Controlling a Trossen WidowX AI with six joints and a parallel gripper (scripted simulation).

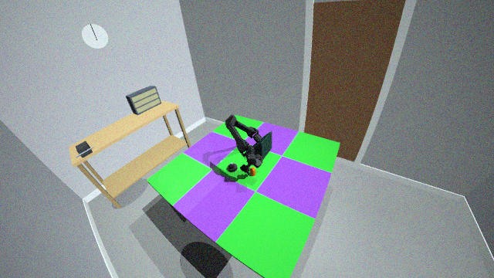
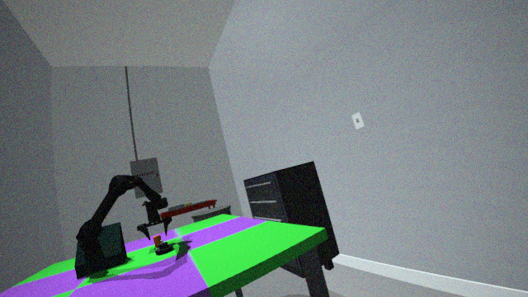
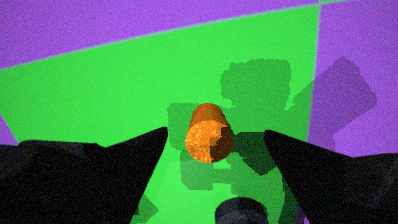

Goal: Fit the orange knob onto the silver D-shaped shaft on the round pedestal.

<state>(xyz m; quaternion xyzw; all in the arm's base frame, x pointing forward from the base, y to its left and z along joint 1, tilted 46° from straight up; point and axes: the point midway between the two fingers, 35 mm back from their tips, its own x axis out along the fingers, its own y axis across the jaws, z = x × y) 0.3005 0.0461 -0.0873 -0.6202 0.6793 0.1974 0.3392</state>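
Right now the orange knob is 1 cm behind my gripper tip. From my gripper tip the other things lie so: pedestal (1 cm ahead, 19 cm to the right, 2 cm below).
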